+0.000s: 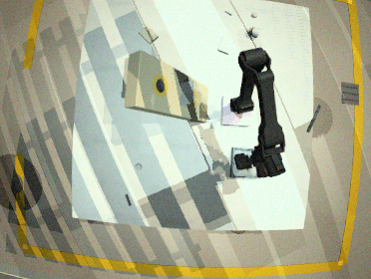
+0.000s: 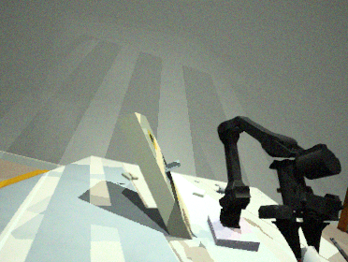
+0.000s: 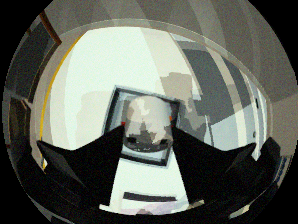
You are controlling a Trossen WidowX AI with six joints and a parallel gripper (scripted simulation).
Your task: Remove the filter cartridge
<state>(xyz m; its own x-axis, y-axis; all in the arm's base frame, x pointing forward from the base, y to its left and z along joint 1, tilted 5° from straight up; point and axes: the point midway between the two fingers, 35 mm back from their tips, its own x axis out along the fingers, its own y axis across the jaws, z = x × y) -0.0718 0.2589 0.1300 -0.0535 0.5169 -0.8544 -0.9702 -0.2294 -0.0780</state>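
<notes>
The tray lies 120 mm below my gripper tip and 10 mm behind it. From my gripper tip the other things lie so: round filter cartridge: right at my gripper tip.
</notes>
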